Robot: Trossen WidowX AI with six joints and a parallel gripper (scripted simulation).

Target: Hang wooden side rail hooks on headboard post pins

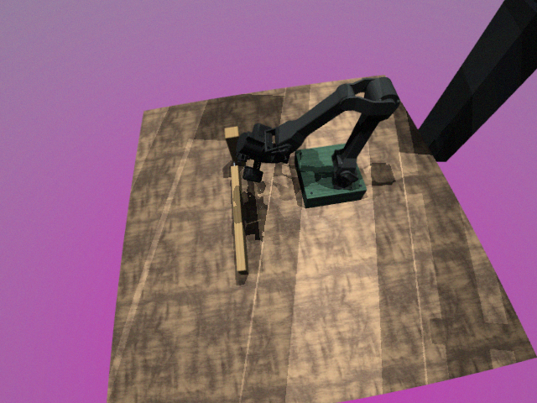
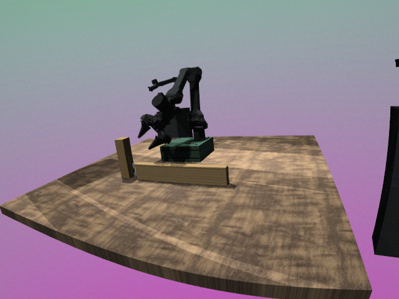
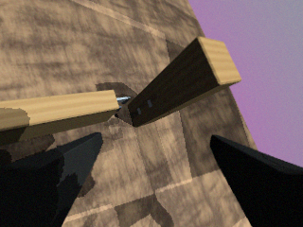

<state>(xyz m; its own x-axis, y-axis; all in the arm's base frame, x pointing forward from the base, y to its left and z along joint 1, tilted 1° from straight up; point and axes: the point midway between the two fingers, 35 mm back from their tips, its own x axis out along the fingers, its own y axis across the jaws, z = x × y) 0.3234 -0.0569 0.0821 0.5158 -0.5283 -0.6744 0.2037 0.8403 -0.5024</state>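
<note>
The headboard post lies 70 mm to the right of my gripper tip, 60 mm below it and 60 mm ahead of it.
</note>
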